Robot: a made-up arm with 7 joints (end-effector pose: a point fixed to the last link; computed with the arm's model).
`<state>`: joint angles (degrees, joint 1 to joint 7).
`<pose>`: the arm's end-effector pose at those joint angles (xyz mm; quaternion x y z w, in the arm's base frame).
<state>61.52 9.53 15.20 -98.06 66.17 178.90 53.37</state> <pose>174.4 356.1 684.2 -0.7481 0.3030 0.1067 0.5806</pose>
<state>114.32 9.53 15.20 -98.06 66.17 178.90 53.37</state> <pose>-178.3 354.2 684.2 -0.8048 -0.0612 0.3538 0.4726</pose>
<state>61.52 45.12 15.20 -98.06 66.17 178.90 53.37</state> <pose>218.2 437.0 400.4 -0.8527 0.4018 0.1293 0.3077</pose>
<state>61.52 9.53 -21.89 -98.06 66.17 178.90 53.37</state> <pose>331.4 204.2 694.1 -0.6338 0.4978 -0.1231 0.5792</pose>
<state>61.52 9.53 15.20 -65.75 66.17 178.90 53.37</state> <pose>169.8 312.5 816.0 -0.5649 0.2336 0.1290 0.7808</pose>
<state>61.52 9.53 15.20 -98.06 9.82 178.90 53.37</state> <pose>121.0 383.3 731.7 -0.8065 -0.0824 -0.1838 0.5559</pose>
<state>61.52 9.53 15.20 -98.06 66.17 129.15 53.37</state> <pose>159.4 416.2 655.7 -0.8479 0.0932 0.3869 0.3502</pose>
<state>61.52 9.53 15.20 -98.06 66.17 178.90 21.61</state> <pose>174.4 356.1 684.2 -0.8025 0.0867 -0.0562 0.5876</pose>
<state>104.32 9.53 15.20 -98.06 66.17 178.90 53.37</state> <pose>-114.0 379.8 684.2 -0.8071 0.0092 0.3112 0.5016</pose>
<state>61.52 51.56 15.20 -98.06 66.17 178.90 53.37</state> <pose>216.8 434.4 345.6 -0.8631 0.4158 0.1321 0.2543</pose>
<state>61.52 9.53 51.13 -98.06 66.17 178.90 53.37</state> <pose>-35.3 385.7 696.6 -0.7849 0.0841 0.3191 0.5244</pose>
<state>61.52 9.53 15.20 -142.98 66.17 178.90 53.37</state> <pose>151.3 293.4 505.6 -0.9024 0.3589 0.0624 0.2301</pose>
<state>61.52 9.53 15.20 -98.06 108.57 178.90 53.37</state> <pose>170.6 339.2 628.3 -0.5849 0.5502 0.3124 0.5075</pose>
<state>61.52 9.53 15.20 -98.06 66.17 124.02 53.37</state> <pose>154.9 420.8 652.4 -0.8493 0.0698 0.4125 0.3219</pose>
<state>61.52 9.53 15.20 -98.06 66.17 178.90 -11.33</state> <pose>174.4 356.1 684.2 -0.7942 -0.1443 -0.2205 0.5476</pose>
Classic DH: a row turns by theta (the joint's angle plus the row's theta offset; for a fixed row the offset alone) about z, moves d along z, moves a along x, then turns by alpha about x. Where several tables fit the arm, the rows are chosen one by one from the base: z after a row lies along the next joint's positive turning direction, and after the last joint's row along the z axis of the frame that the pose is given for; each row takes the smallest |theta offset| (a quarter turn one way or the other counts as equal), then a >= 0, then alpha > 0; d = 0 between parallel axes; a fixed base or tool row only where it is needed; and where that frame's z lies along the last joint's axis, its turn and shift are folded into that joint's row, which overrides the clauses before.
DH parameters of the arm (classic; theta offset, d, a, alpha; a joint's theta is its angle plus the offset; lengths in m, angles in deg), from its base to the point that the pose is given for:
joint 1: 0 0.399 0 -90
joint 2: 0 0 0 90
joint 3: 0 0.298 0.091 90
joint 4: 0 0 -0.05 -90
joint 5: 0 0.234 0 90
joint 6: 0 0 0.081 90
joint 7: 0 0 0 0

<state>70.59 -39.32 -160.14 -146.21 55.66 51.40 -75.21</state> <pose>49.0 -259.4 293.2 -0.2852 0.1758 -0.3685 0.8671</pose>
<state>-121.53 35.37 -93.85 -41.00 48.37 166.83 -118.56</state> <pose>-287.2 -133.4 893.2 0.4517 -0.2672 -0.7337 0.4315</pose>
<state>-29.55 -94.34 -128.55 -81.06 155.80 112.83 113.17</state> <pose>-449.1 -89.1 117.2 0.1081 -0.6732 -0.1639 0.7129</pose>
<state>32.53 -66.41 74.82 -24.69 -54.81 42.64 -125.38</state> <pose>-500.4 -108.3 716.4 -0.0027 0.6449 0.3411 0.6839</pose>
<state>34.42 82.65 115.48 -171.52 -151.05 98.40 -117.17</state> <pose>-102.9 119.7 478.6 -0.7100 0.1551 0.5048 0.4658</pose>
